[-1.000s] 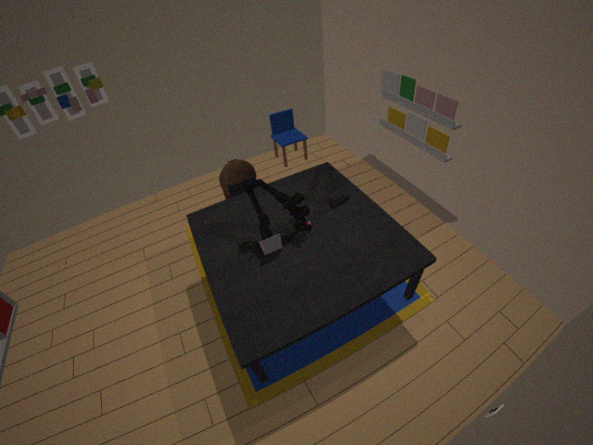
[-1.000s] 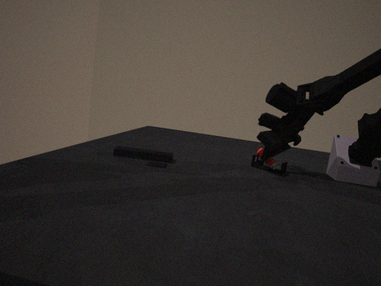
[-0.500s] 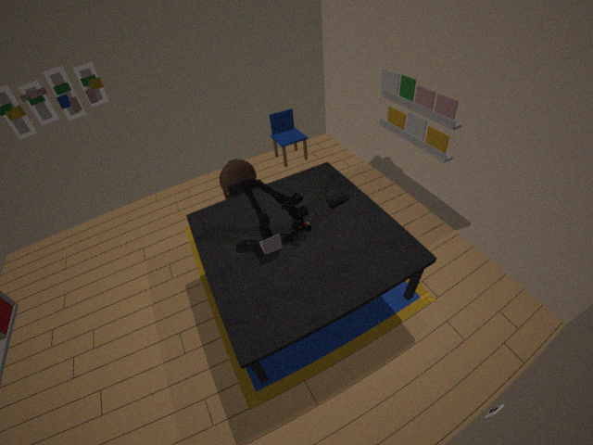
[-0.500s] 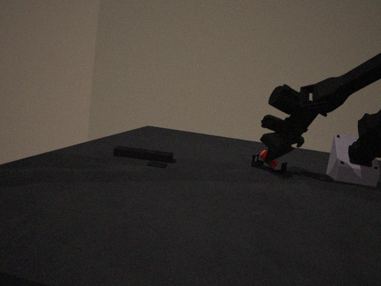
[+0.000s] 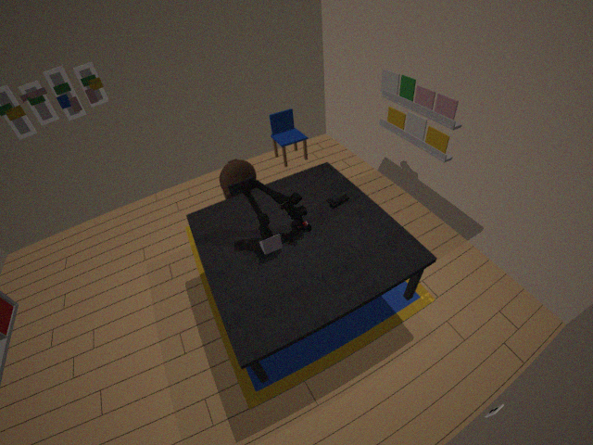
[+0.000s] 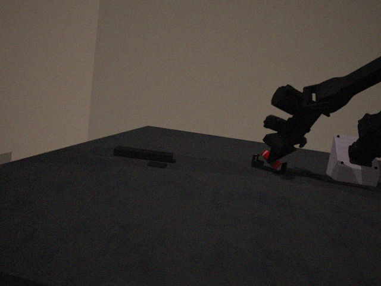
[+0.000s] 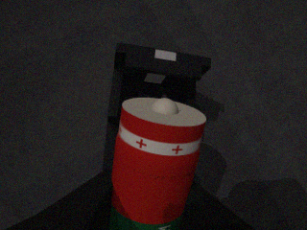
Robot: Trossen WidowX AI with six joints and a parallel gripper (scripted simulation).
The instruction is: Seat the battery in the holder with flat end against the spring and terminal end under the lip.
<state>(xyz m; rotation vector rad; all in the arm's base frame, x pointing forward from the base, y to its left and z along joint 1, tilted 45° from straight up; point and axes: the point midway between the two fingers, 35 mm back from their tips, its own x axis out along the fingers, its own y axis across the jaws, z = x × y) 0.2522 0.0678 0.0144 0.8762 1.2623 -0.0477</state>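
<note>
The battery lies 1 cm above my gripper tip. Round my gripper tip: black remote 35 cm ahead, 12 cm to the left, 1 cm below.
</note>
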